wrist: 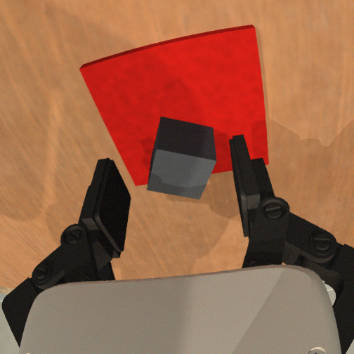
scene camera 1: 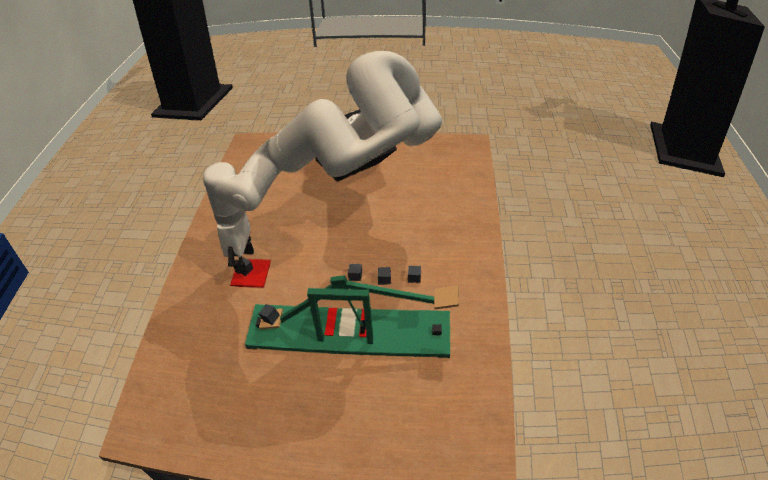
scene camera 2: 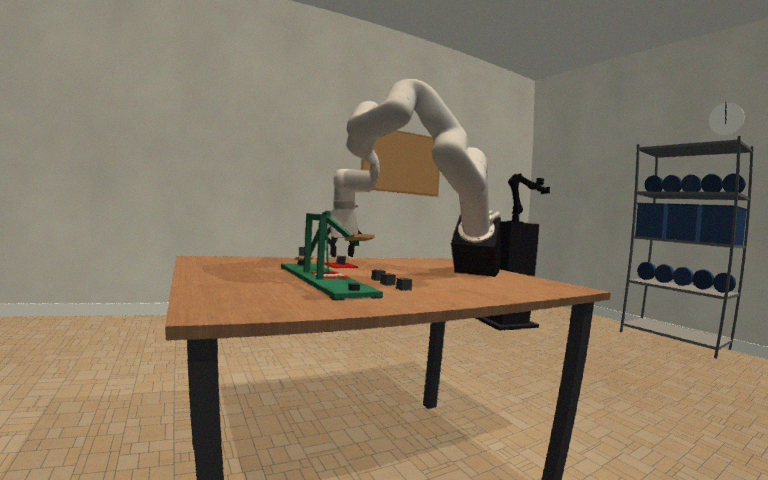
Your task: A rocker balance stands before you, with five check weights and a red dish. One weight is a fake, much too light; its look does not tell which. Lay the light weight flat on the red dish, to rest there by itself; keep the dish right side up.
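Pixels of known places: gripper, between the fingertips: (scene camera 1: 245,262) (scene camera 2: 342,256); arm's base, origin of its link: (scene camera 1: 363,134) (scene camera 2: 476,230).
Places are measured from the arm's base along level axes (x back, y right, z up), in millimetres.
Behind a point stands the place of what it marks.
Observation:
My gripper (scene camera 1: 240,260) {x -425, y 191, z -129 mm} (scene camera 2: 342,254) {x -425, y 191, z -129 mm} (wrist: 174,167) is open around a dark grey cube weight (scene camera 1: 244,266) (scene camera 2: 341,259) {x -429, y 180, z -137 mm} (wrist: 183,162), with gaps on both sides in the wrist view. The weight is at the red dish (scene camera 1: 259,275) {x -434, y 151, z -156 mm} (scene camera 2: 351,266) {x -400, y 141, z -156 mm} (wrist: 185,85), near one edge, and looks turned or tilted; whether it lies flat is unclear. The dish is on the table. The rocker balance (scene camera 1: 396,336) {x -530, y -233, z -146 mm} (scene camera 2: 362,293) {x -483, y -344, z -148 mm} leans left, its left pan (scene camera 1: 277,320) {x -580, y 28, z -113 mm} low under a tilted weight (scene camera 1: 268,313) {x -586, y 42, z -86 mm}, its right pan (scene camera 1: 446,297) {x -497, y -332, z -21 mm} (scene camera 2: 360,237) {x -498, y -356, z -22 mm} raised.
Three more weights (scene camera 1: 355,271) {x -378, y -90, z -133 mm} (scene camera 1: 384,275) {x -373, y -162, z -133 mm} (scene camera 1: 414,273) {x -351, y -229, z -133 mm} stand in a row behind the balance on the wooden table (scene camera 1: 453,226) {x -137, y -286, z -162 mm} (scene camera 2: 226,300) {x -776, y -373, z -162 mm}. The balance's green upright frame (scene camera 1: 338,294) {x -574, y -131, z 21 mm} (scene camera 2: 321,249) {x -557, y -187, z -68 mm} rises right of the dish in the first scene view.

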